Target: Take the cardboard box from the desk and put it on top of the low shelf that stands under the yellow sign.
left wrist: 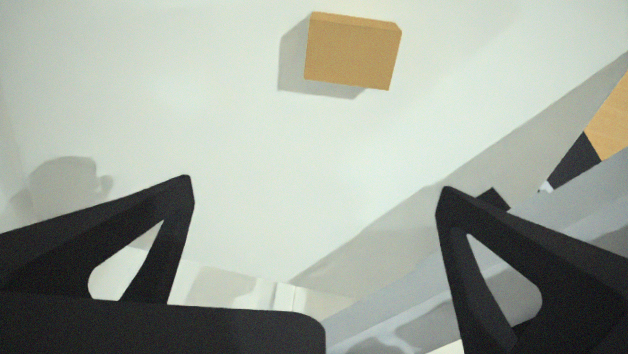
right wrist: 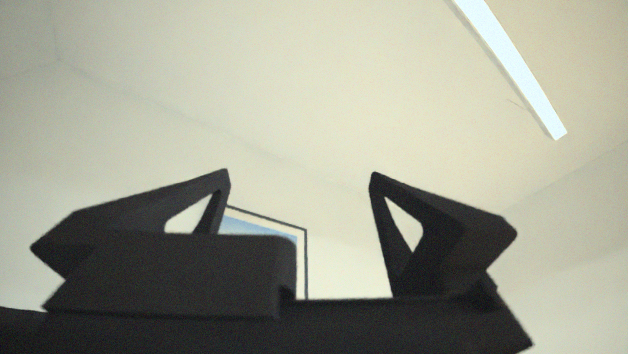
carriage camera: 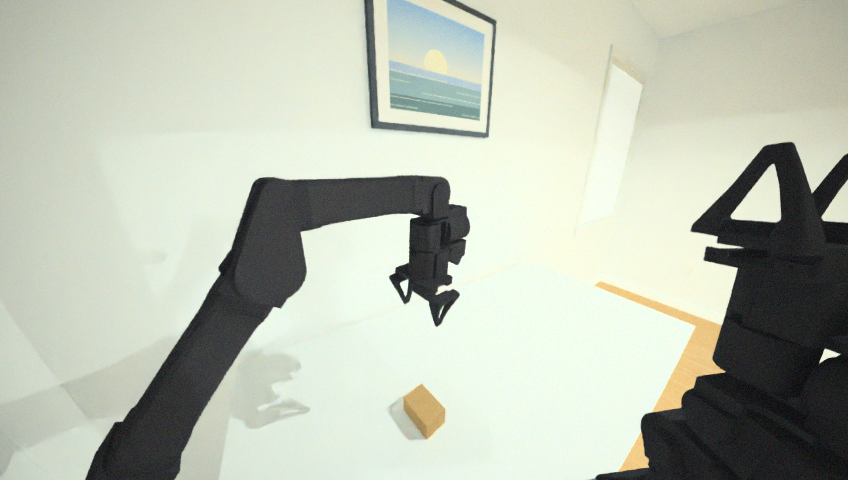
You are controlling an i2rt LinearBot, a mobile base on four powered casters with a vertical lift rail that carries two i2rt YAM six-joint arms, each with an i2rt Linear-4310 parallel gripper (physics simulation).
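Frame: origin at the left arm's base, x back, y left, z down, level; centimetres.
Where they show: left gripper, fingertip midpoint: (left wrist: 316, 194) (carriage camera: 421, 313); right gripper, fingertip midpoint: (right wrist: 300, 178) (carriage camera: 821, 147).
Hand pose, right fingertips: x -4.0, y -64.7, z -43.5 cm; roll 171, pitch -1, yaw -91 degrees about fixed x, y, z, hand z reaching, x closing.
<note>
After its pixels a point has its place.
The small brown cardboard box (carriage camera: 424, 411) {x -23.9, y -33.9, z 13.4 cm} (left wrist: 352, 52) {x -26.1, y -34.2, z 13.4 cm} lies on the white desk (carriage camera: 565, 356) {x -41.7, y -81.6, z 18.4 cm} (left wrist: 240, 140) {x -27.1, y -15.0, z 18.4 cm}, low in the middle of the carriage view and at the top of the left wrist view. My left gripper (carriage camera: 421, 314) {x -28.3, y -33.4, z -11.3 cm} (left wrist: 316, 194) {x -28.3, y -33.4, z -11.3 cm} is open and empty, pointing down above the desk. The box lies beyond its fingertips in the left wrist view, apart from them. My right gripper (right wrist: 300, 178) {x -4.0, y -64.7, z -43.5 cm} is open and empty, pointing up at the right of the carriage view, away from the desk. The low shelf and the yellow sign do not show in these views.
A framed sunset picture (carriage camera: 431, 68) {x -80.7, y -39.0, z -73.9 cm} (right wrist: 303, 260) {x -95.6, y -64.3, z -78.0 cm} hangs on the wall behind the desk. A white panel (carriage camera: 612, 142) {x -177.2, y -198.9, z -60.4 cm} is on the wall farther right. Wooden floor (carriage camera: 693, 350) {x -100.9, y -245.0, z 90.5 cm} (left wrist: 610, 117) {x 69.4, y -73.7, z 90.4 cm} shows past the desk's right edge. A ceiling light (right wrist: 520, 70) {x -13.2, y -155.3, z -117.3 cm} shows in the right wrist view.
</note>
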